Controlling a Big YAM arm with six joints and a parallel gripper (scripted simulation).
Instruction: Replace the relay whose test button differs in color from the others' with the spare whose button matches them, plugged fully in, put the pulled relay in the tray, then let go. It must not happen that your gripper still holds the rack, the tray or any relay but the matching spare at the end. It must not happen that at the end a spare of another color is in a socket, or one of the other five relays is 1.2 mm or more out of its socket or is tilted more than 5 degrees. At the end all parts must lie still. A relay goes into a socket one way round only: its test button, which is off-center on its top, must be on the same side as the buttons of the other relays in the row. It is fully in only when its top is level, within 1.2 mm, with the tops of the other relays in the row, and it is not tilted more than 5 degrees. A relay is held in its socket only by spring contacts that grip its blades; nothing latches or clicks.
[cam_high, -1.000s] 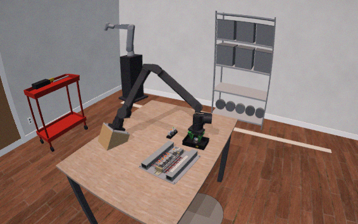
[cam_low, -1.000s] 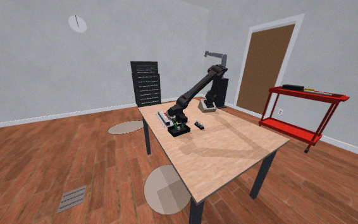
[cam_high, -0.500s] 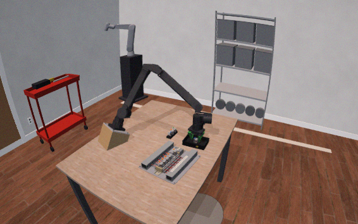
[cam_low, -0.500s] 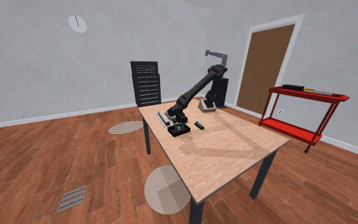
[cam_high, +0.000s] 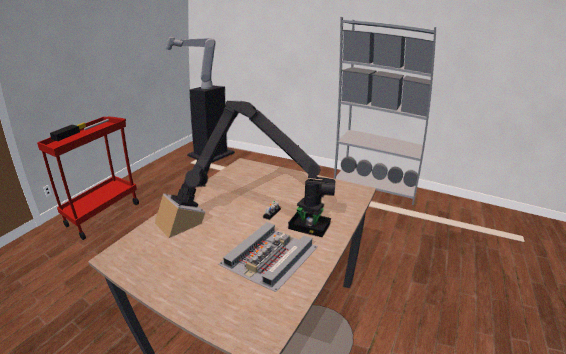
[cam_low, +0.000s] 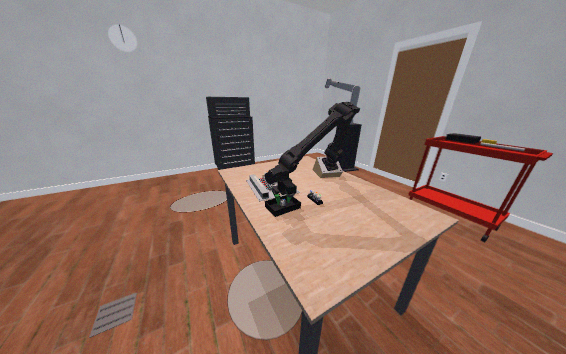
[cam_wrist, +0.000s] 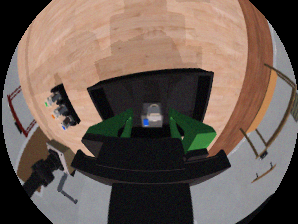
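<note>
My gripper is now 1 cm above the black tray. The rest, counted from my hand: small black stand 20 cm behind, 2 cm to the right, 2 cm below.
</note>
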